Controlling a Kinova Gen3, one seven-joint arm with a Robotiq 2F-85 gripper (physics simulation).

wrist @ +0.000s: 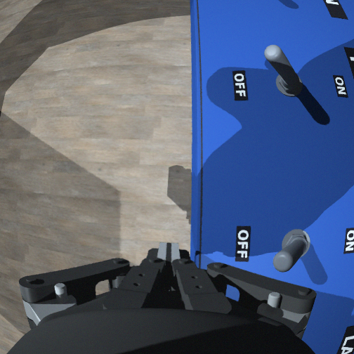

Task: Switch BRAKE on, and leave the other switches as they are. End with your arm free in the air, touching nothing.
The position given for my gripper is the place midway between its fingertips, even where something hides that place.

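Observation:
What I see here is a blue panel (265, 154), and with it my own gripper (168, 254).

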